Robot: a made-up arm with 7 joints.
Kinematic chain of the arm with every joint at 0, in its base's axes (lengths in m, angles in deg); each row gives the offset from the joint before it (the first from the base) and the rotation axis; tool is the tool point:
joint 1: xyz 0 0 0 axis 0 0.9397 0.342
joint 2: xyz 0 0 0 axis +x
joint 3: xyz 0 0 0 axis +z
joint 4: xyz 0.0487 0 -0.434 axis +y
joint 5: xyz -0.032 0 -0.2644 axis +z
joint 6: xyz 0 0 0 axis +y
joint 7: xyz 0 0 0 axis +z
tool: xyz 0 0 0
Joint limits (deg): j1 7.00..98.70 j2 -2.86..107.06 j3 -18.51..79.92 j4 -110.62..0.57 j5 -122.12..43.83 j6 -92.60..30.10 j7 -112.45..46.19
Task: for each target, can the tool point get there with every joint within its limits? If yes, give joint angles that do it. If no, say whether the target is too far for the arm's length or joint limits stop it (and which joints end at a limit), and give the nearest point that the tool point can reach.
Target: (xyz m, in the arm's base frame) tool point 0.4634 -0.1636 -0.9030
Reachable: no: too far | nearest point 0.1828 -0.0846 -0.6208 | short by 0.406 m
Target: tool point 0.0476 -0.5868 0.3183
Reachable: no: joint limits stop it (at a limit: joint 1, joint 2, joint 3, joint 4) | nearest point -0.6361 -0.2874 -0.0154 | short by 0.818 m
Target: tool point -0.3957 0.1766 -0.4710
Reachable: yes | joints 63.30 21.82 -2.86 -63.82 -65.26 17.67 -36.93
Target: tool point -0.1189 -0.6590 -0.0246
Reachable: no: joint limits stop it (at a limit: joint 1, joint 2, joint 3, joint 4) | nearest point -0.3444 -0.1370 -0.3076 | short by 0.635 m
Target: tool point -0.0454 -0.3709 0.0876
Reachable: no: joint limits stop it (at a limit: joint 1, joint 2, joint 3, joint 4) | nearest point -0.3444 -0.1370 -0.3076 | short by 0.548 m
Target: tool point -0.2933 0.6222 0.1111
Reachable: yes | joints 81.49 72.61 64.70 -29.07 19.79 -11.50 -17.08
